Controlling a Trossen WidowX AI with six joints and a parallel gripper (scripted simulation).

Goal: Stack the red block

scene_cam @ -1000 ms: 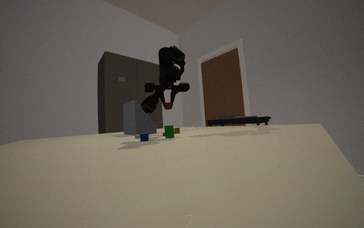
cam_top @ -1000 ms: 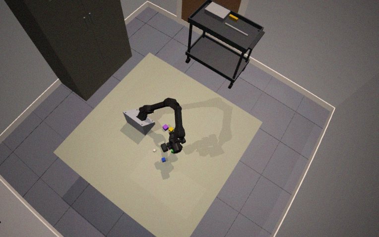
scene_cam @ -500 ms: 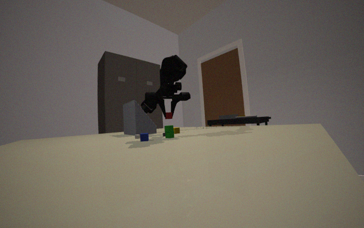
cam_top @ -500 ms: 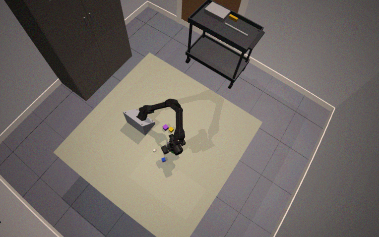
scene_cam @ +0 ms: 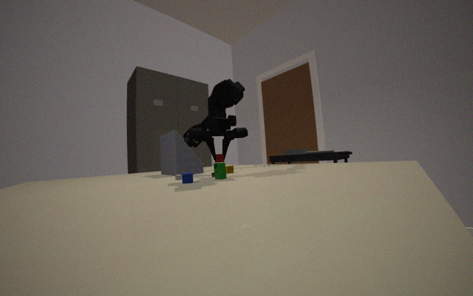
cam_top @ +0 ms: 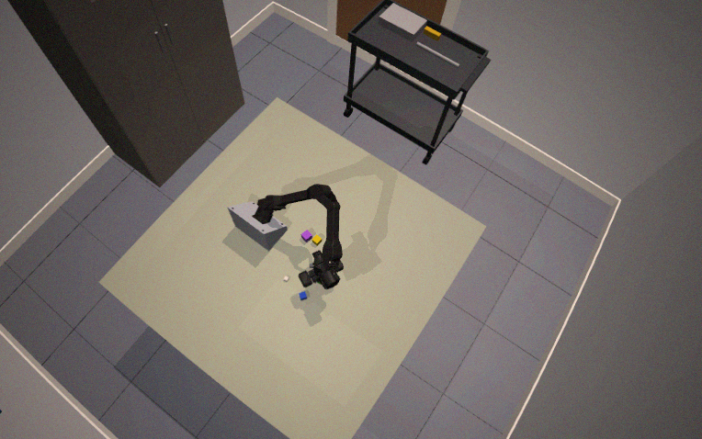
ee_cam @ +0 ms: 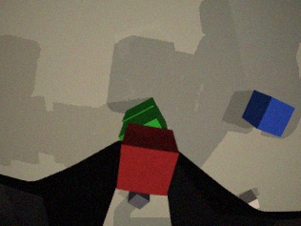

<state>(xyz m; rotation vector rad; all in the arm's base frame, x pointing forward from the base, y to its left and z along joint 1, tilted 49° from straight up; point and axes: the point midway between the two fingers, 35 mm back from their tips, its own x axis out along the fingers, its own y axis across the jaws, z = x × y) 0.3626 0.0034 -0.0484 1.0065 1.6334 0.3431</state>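
Right now the red block is 1 cm above my gripper tip. Round my gripper tip: small white piece 13 cm behind, 9 cm to the right, 5 cm below; blue block 10 cm to the right, 5 cm below, 2 cm behind; yellow block 14 cm to the left, 13 cm behind, 4 cm below.
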